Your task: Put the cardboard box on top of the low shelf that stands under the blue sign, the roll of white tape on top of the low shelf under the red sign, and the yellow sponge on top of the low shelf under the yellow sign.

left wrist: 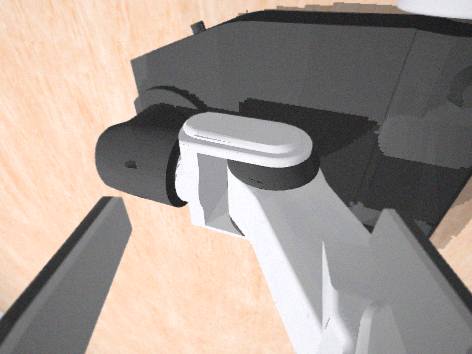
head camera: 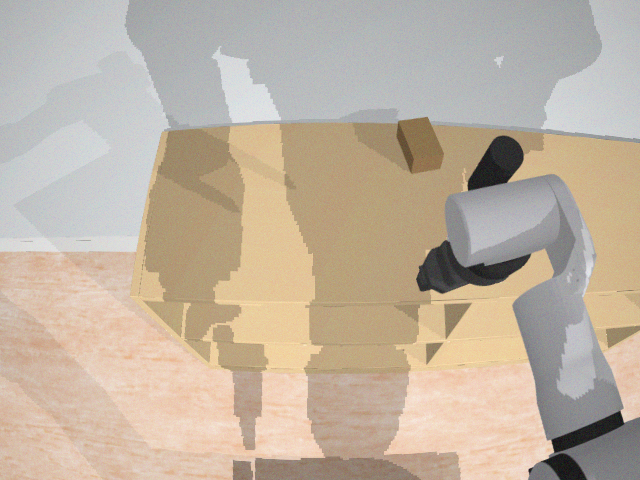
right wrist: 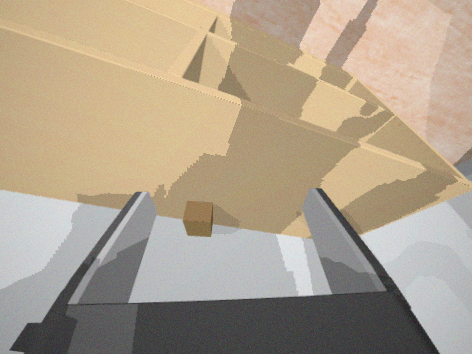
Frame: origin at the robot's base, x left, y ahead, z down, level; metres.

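Seen in the pictures: left gripper, fingertip midpoint: (left wrist: 249, 218); right gripper, fingertip midpoint: (right wrist: 230, 200).
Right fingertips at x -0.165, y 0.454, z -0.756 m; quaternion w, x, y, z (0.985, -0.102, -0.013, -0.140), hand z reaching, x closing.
Note:
A point is followed by its place in that frame.
A brown cardboard box (head camera: 427, 142) {x -0.175, y 0.746, z -0.661 m} (right wrist: 198, 219) {x -0.170, y 0.715, z -0.655 m} stands on the wooden shelf unit's top (head camera: 361, 232) {x -0.045, y 0.593, z -0.611 m} (right wrist: 100, 115) {x -0.332, y 0.533, z -0.610 m}, near its back edge by the wall. My right gripper (head camera: 419, 283) (right wrist: 230, 200) {x -0.165, y 0.454, z -0.756 m} is open and empty. In the head view it hangs over the front part of the shelf top, apart from the box; in the right wrist view the box shows between the fingers, beyond them and small. My left gripper (left wrist: 249, 218) {x 0.218, y -0.180, z -0.561 m} is open and empty, with my own arm and base behind it. The white tape, the yellow sponge and the coloured signs do not show.
The shelf unit has open compartments along its front, with dividers. A pale grey wall (head camera: 62, 170) {x 0.700, y 0.877, z -0.476 m} rises behind it. Wooden floor (head camera: 67, 320) {x 0.891, y 0.616, z -0.001 m} (left wrist: 65, 100) {x -0.065, y -1.004, z 0.000 m} lies in front and at the left. My dark base (left wrist: 320, 60) {x 0.178, y -0.189, z -0.169 m} fills the upper right of the left wrist view.

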